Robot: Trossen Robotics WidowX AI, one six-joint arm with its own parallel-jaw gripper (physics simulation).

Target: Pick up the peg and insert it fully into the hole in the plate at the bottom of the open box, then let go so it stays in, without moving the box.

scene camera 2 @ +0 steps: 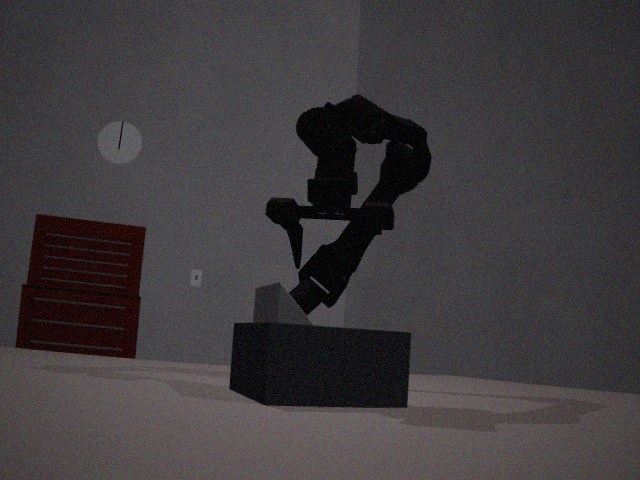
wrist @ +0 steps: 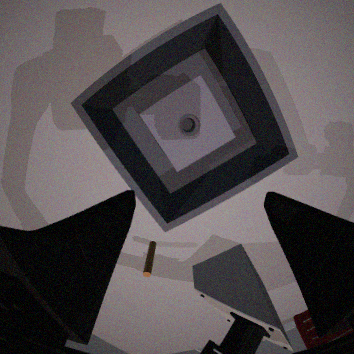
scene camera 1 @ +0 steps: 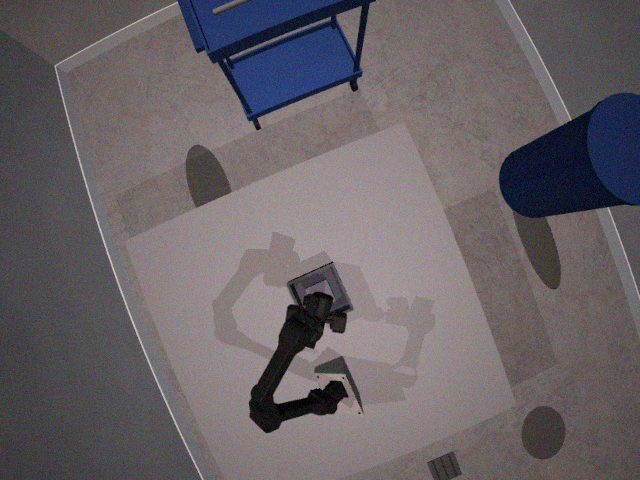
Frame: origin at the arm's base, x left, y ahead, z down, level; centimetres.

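Seen in the pictures: gripper, fingertip midpoint: [scene camera 2: 324, 270] [wrist: 201, 198]; arm's base, origin of the base link: [scene camera 2: 291, 309] [wrist: 250, 323] [scene camera 1: 339, 388].
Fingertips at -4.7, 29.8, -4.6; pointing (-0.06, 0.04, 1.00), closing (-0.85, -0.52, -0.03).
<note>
Offsets run from my fingertips to a thing's top centre, as dx, dy, dz.
The peg @(+16.1, -13.5, +10.4) [wrist: 149, 258] is dark with an orange end and appears to stand upright on the table, beyond the box's lower corner in the wrist view. It does not show in either scene view. The open grey box @(-1.9, +3.4, +8.6) [scene camera 1: 341, 285] [scene camera 2: 336, 366] [wrist: 230, 190] stands on the table. Its pale bottom plate @(-1.9, +3.4, +12.3) [wrist: 210, 142] has a round hole [wrist: 188, 124] in the middle, with no peg in it. My gripper [scene camera 1: 316, 318] [scene camera 2: 325, 266] [wrist: 201, 198] is open and empty, pointing down, above rim height near the box's side. In scene camera 2 the arm hides one fingertip.
A grey wedge-shaped mount [scene camera 1: 353, 387] [scene camera 2: 266, 304] [wrist: 230, 275] stands at the arm's base, on the peg's side of the box. A blue cart [scene camera 1: 305, 77], a blue cylinder [scene camera 1: 547, 170] and a red cabinet [scene camera 2: 82, 289] [wrist: 315, 327] stand away from the work area.
</note>
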